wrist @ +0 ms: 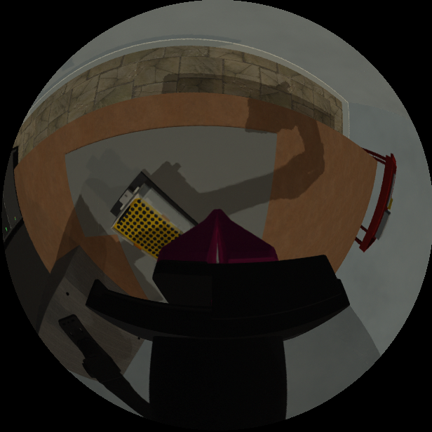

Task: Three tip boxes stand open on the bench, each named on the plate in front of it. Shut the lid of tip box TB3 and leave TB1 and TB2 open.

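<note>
The tip box TB3 (146, 226) stands left of centre in the wrist view, turned at an angle, with its yellow, dark-holed rack showing. Its pale, see-through lid (167, 202) is seen nearly edge-on along the box's upper right side and looks raised, not lying over the rack; its exact angle is hard to tell. The name plate cannot be read. My gripper (217, 215) is shut with nothing between its magenta fingers. Its tips appear right of the box and overlap its lower right end in view; contact cannot be told. TB1 and TB2 do not show.
The box stands on a grey mat (230, 150) on the brown bench (320, 215). A red rack (384, 200) is beyond the right edge. A grey wooden block (75, 295) with a black strap-like part is at lower left. Black equipment (9, 200) stands at far left.
</note>
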